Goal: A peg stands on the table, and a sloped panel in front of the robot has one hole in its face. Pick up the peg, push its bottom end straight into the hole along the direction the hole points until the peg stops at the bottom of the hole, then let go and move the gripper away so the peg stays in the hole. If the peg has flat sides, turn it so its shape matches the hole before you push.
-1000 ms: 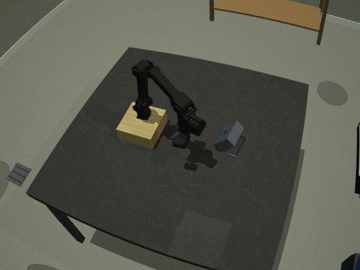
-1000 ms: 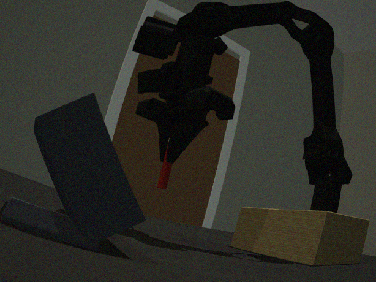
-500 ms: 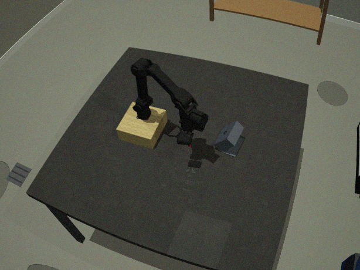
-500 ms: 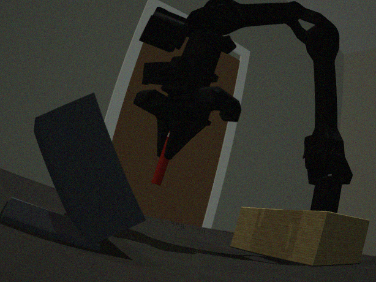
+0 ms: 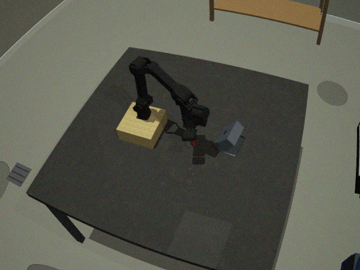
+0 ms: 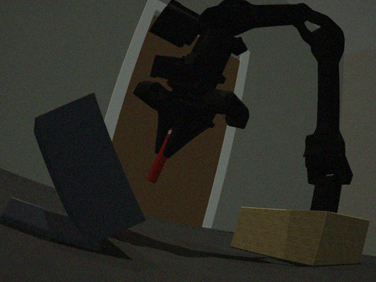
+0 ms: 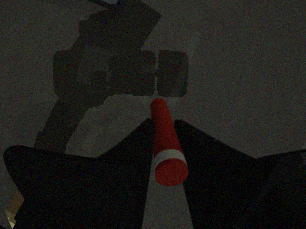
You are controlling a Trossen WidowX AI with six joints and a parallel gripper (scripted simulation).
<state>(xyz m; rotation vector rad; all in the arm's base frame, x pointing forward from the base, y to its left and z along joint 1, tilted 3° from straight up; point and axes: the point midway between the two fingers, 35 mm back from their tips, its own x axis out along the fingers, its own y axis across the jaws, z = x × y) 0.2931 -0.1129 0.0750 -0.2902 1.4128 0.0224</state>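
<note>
My gripper tip is 160 mm short of the sloped panel, 100 mm to the right of it and 60 mm above it. Also, from my gripper tip: red peg 20 mm above; flat grey foot 180 mm ahead, 100 mm to the left, 120 mm below.
</note>
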